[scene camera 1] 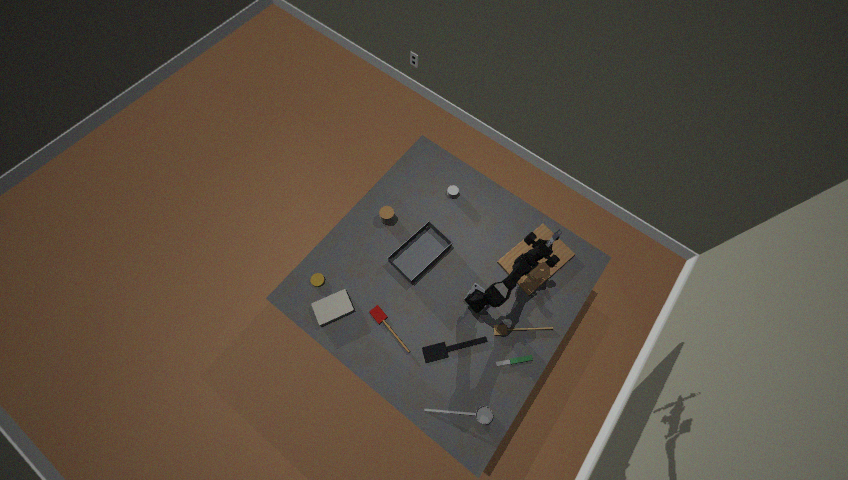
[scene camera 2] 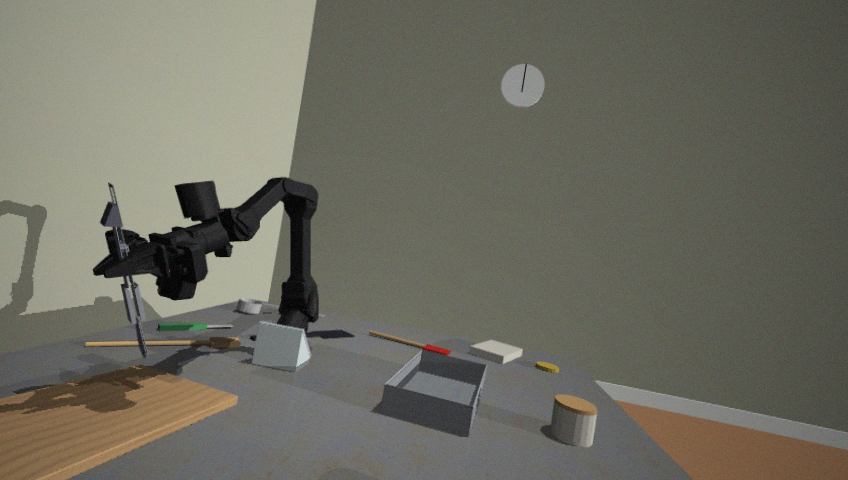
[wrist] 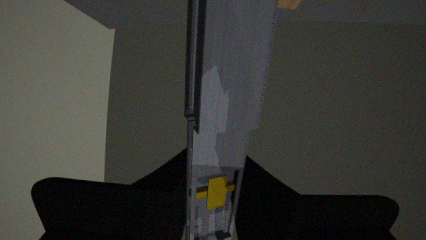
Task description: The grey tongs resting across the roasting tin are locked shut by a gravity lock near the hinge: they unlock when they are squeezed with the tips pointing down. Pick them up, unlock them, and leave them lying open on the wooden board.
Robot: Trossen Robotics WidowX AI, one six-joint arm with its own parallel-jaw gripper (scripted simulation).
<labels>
A white block shows in scene camera 1 and in scene camera 2; in the wrist view it is out of frame. The same spot on the white block: [scene camera 2: 491, 350] is [scene camera 1: 344, 299].
</labels>
